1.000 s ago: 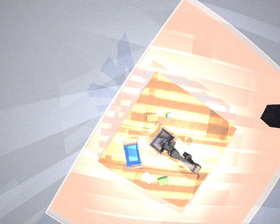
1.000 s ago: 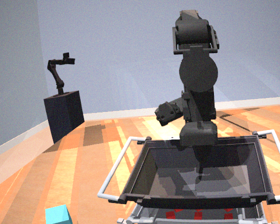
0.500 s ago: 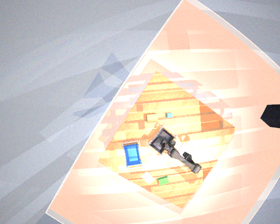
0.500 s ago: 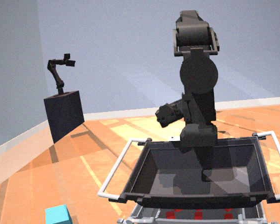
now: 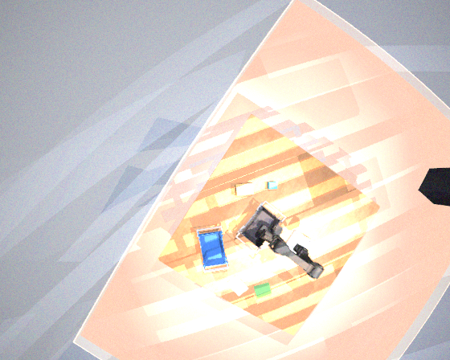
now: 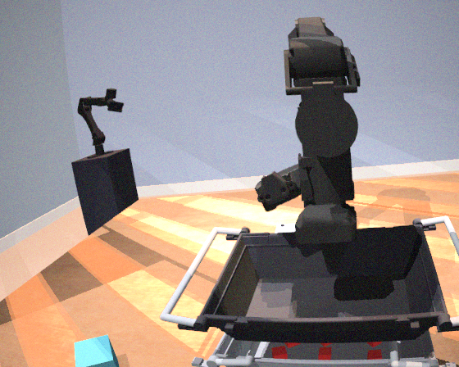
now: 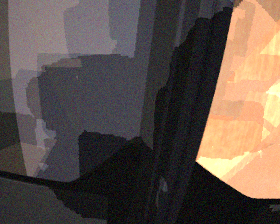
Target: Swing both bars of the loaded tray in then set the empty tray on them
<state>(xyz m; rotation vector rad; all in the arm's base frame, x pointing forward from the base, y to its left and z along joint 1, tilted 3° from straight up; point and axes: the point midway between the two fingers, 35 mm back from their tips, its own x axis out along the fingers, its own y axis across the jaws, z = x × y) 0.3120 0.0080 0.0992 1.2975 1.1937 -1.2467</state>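
Now: gripper tip 7 cm short of the dark tray, 1 cm to the left of it and 2 cm below it. Also, from my gripper tip: cyan cube 13 cm ahead, 29 cm to the right, 7 cm below; tan block 29 cm ahead, 16 cm to the right, 7 cm below; green block 28 cm behind, 41 cm to the left, 8 cm below.
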